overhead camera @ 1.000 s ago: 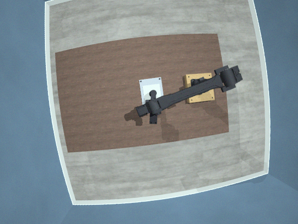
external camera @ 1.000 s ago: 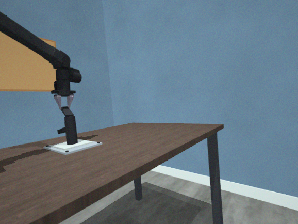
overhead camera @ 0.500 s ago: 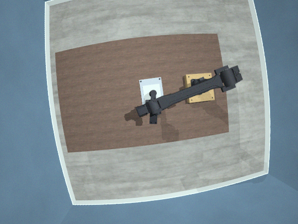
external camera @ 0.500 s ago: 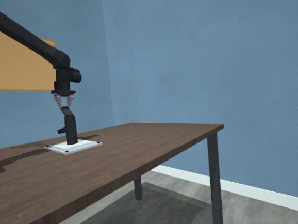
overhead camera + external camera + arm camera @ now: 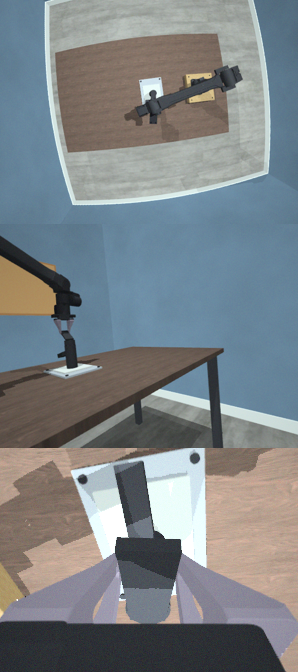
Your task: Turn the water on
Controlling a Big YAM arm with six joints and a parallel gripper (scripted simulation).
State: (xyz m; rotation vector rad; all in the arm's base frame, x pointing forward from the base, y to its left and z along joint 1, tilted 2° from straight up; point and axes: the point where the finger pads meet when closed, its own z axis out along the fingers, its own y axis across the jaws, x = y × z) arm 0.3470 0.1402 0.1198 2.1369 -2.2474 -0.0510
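My hand is 3 cm to the left of the lever and 1 cm above it. Also, from my hand: dark tap (6 cm to the right, 8 cm below).
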